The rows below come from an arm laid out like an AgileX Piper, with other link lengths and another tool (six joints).
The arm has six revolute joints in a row. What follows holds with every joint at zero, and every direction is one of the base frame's. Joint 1 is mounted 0.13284 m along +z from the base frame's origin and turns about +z. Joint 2 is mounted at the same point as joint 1 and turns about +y. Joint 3 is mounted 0.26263 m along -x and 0.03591 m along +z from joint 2 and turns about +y. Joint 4 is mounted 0.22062 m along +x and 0.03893 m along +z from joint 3 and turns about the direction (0.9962, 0, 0.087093). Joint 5 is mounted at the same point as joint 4 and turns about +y. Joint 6 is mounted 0.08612 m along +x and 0.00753 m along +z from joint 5 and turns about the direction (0.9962, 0, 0.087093). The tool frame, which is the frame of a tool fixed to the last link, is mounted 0.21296 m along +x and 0.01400 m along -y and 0.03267 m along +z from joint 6; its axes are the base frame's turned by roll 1.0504, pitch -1.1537 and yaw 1.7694 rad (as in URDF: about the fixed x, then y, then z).
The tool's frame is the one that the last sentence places.
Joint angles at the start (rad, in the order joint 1, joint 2, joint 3, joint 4, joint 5, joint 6):
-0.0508 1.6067 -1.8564 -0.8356 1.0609 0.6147
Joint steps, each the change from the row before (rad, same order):
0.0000 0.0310 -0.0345 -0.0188 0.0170 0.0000
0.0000 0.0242 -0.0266 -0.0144 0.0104 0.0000
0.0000 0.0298 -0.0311 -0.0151 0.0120 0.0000
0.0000 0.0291 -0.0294 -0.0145 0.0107 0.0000
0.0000 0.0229 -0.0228 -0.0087 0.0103 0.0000
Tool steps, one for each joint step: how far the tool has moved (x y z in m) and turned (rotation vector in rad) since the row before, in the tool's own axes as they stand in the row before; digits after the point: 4 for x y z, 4 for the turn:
0.0014 0.0010 0.0056 -0.0204 -0.0082 -0.0096
0.0017 0.0004 0.0042 -0.0151 -0.0041 -0.0067
0.0015 -0.0008 0.0051 -0.0159 -0.0059 -0.0082
0.0014 -0.0013 0.0049 -0.0149 -0.0054 -0.0083
0.0002 -0.0018 0.0037 -0.0097 -0.0070 -0.0063

